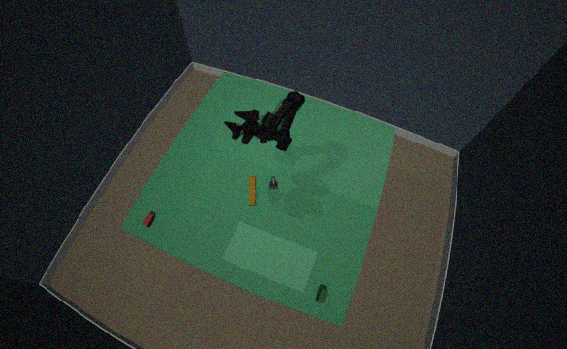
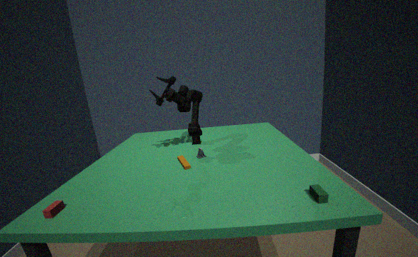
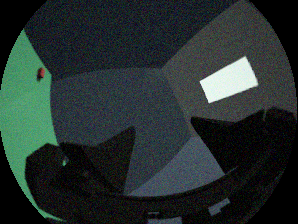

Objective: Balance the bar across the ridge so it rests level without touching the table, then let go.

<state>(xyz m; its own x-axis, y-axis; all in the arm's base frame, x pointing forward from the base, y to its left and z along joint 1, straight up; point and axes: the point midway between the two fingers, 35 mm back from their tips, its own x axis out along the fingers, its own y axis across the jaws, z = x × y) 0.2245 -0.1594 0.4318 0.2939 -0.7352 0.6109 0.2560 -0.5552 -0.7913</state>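
Right now the orange bar is 11 cm ahead of my gripper tip, 14 cm to the left of it and 44 cm below it. Also, from my gripper tip: dark green block (51 cm ahead, 68 cm to the left, 44 cm below); then red block (51 cm ahead, 32 cm to the right, 44 cm below).
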